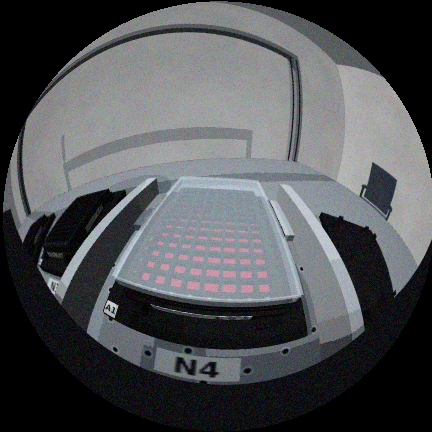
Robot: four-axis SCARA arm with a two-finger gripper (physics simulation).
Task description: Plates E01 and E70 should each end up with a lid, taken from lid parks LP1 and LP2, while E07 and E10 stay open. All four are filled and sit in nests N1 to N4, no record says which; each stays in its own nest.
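Frame: origin at the arm's base, x ahead, y left, z up, level; centimetres.
Where they show: gripper, between the fingertips: (216, 189).
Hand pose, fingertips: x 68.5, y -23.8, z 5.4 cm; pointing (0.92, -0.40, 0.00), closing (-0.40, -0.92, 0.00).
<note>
Things, the pixels of their top centre, and the offset from my fingertips. "*": a spot on its surface instead.
- clear lid, a spot on its surface: (131, 257) * dx -5.3, dy +6.2, dz -0.3 cm
- black plate, centre of its top: (210, 227) dx -2.2, dy +1.1, dz -1.9 cm
- A1 tag, a spot on its surface: (111, 309) * dx -7.1, dy +9.1, dz -2.9 cm
- nest label N4, a spot on its surface: (197, 367) * dx -11.1, dy +4.9, dz -3.9 cm
- black plate-like object, centre of its top: (72, 213) dx +4.4, dy +18.0, dz -1.5 cm
- partly hidden label, a spot on its surface: (53, 286) * dx -5.2, dy +19.3, dz -3.9 cm
- black object, centre of its top: (372, 254) dx -12.5, dy -13.2, dz -2.1 cm
My gripper (216, 189) is shut on a clear lid (131, 257), with one finger along each long side. The lid is level and lies over the black plate at N4, its front rim right at the plate's top edge; whether it rests fully on the plate is hard to tell. Pink-filled wells show through the lid. The black plate (225, 330) has an A1 tag (111, 309) at its front left corner. The nest label N4 (197, 367) is in front of it. No plate code such as E01 or E70 can be read.
Another black plate-like object (75, 230) stands to the left, beyond the left finger, with a partly hidden label (53, 286) starting with N. A black object (355, 255) lies to the right, beyond the right finger. A dark chair (381, 189) stands far off at the right.
</note>
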